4 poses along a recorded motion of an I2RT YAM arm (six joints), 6.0 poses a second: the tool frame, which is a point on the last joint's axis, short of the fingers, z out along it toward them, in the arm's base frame.
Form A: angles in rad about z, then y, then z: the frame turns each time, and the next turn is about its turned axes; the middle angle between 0 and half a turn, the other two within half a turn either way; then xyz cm.
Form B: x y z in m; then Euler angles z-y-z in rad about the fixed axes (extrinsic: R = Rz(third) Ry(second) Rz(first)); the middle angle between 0 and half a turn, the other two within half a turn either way. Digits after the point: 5 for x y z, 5 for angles.
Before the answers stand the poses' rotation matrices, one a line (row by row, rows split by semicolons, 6 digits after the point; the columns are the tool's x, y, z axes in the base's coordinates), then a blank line. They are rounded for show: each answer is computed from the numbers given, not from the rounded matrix.
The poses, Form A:
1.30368 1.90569 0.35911 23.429 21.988 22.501
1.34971 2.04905 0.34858 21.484 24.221 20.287
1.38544 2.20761 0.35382 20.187 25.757 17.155
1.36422 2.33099 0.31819 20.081 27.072 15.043
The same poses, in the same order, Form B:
-0.420196 -0.872520 0.249287; -0.204027 0.358525 0.910952; -0.884199 0.331917 -0.328669
-0.428104 -0.882511 0.194685; -0.347121 0.359473 0.866191; -0.834407 0.303240 -0.460229
-0.443350 -0.884017 0.148174; -0.484392 0.375383 0.790223; -0.754192 0.278571 -0.594637
-0.440436 -0.885393 0.148644; -0.576390 0.405803 0.709295; -0.688325 0.226722 -0.689062

0.23429 0.21988 0.22501 0.35911 1.90569 1.30368
0.21484 0.24221 0.20287 0.34858 2.04905 1.34971
0.20187 0.25757 0.17155 0.35382 2.20761 1.38544
0.20081 0.27072 0.15043 0.31819 2.33099 1.36422

